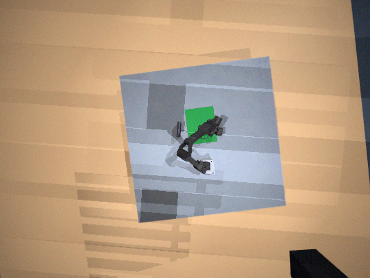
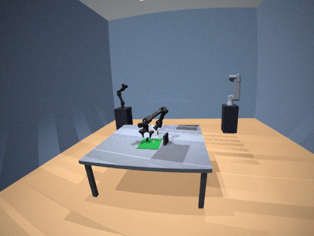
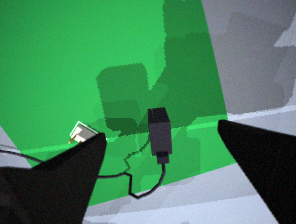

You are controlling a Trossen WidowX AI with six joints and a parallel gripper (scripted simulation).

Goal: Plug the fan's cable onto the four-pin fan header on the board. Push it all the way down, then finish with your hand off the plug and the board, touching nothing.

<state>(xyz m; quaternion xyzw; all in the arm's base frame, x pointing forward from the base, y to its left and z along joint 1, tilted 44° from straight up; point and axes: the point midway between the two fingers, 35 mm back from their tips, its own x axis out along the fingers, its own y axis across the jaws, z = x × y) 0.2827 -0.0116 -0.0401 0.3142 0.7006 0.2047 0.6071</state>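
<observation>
Now: gripper tip 20 mm above the fan plug and 10 mm past it. From my gripper tip the other things lie so: green board (60 mm below, 50 mm to the left, 50 mm ahead); then black fan (230 mm to the left, 20 mm ahead, 10 mm above).
</observation>
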